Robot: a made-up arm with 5 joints.
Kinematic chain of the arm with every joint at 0, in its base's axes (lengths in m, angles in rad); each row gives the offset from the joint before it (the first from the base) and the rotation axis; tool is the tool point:
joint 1: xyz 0 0 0.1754 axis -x
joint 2: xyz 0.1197 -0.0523 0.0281 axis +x
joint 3: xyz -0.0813 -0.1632 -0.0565 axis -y
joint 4: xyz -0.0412 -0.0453 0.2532 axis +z
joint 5: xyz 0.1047 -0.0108 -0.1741 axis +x
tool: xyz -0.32 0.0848 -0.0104
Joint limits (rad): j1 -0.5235..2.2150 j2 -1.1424..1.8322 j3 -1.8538..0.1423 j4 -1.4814..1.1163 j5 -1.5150..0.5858
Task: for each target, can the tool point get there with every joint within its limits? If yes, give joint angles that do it. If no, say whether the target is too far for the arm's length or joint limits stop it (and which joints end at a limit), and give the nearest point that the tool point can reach.
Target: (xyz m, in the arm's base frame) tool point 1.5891 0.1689 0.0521
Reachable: no: too far | nearest point 0.2249 0.2110 0.0213 | short by 1.365 m
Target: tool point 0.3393 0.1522 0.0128
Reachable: no: joint limits stop it (at a limit: joint 1, joint 2, joint 3, joint 5) | nearest point 0.2230 0.1632 0.0145 | short by 0.117 m
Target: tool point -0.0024 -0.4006 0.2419
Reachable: yes | joints 0.5775 1.0710 -1.1267 0.8473 -0.0006
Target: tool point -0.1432 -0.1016 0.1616
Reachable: yes | joints -0.2672 0.1174 -0.2888 -0.8337 -1.3504
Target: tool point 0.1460 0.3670 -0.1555
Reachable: no: joint limits stop it (at a limit: joint 1, joint 2, joint 5) | nearest point 0.1173 0.3342 -0.0563 | short by 0.108 m
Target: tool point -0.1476 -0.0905 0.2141
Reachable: yes | joints 0.2883 0.4480 -0.2012 -0.5648 -0.5993
